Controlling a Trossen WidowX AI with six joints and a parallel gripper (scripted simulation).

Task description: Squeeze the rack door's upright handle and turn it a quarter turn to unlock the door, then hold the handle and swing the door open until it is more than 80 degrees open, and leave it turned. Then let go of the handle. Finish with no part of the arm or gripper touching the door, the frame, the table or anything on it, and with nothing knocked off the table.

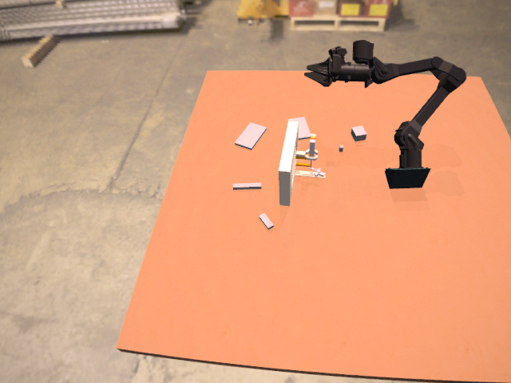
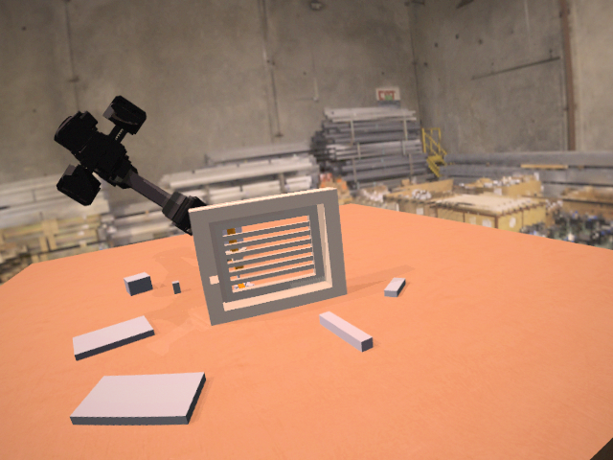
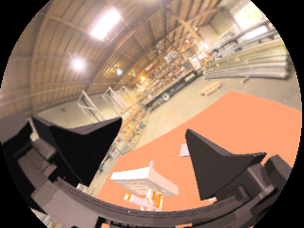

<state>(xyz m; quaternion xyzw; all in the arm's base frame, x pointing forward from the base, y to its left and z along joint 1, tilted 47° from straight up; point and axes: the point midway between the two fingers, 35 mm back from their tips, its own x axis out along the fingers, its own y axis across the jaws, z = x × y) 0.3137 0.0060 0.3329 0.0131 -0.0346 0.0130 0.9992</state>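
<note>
Right now the upright handle is 20 cm below my gripper tip, 19 cm to the left of it and 2 cm behind it. Round my gripper tip: tiny cube: 28 cm below, 14 cm behind, 9 cm to the left; small block: 28 cm below, 21 cm behind, 2 cm to the left; flat slab: 29 cm below, 21 cm ahead, 1 cm to the right.
</note>
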